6 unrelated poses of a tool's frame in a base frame.
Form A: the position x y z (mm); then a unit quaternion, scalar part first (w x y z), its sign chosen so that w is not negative.
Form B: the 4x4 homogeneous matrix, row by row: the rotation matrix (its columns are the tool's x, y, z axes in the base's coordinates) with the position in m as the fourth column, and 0 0 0 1 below. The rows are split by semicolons. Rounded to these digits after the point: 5 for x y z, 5 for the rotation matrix.
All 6 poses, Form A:
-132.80 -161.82 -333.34 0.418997 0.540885 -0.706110 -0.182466
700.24 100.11 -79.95 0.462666 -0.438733 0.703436 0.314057
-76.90 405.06 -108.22 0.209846 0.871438 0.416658 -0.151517
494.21 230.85 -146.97 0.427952 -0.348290 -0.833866 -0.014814
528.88 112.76 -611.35 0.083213 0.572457 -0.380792 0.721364
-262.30 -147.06 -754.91 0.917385 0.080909 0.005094 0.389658
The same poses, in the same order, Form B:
-0.06377 -0.61094 -0.78910 -0.13280; -0.91675 0.34830 -0.19558 -0.16182; 0.39433 0.71094 -0.58230 -0.33334; 0 0 0 1
-0.18691 -0.90785 0.37534 0.70024; -0.32663 0.41776 0.84781 0.10011; -0.92649 0.03586 -0.37462 -0.07995; 0 0 0 1
0.60688 0.78977 -0.08921 -0.07690; 0.66259 -0.56472 -0.49200 0.40506; -0.43894 0.23947 -0.86601 -0.10822; 0 0 0 1
-0.39110 0.59353 -0.70339 0.49421; 0.56817 0.75695 0.32281 0.23085; 0.72403 -0.27340 -0.63328 -0.14697; 0 0 0 1
-0.33074 -0.55603 0.76253 0.52888; -0.31592 -0.69615 -0.64465 0.11276; 0.88927 -0.45411 0.05458 -0.61135; 0 0 0 1
0.69628 -0.71411 0.07240 -0.26230; 0.71576 0.68324 -0.14448 -0.14706; 0.05371 0.15242 0.98686 -0.75491; 0 0 0 1

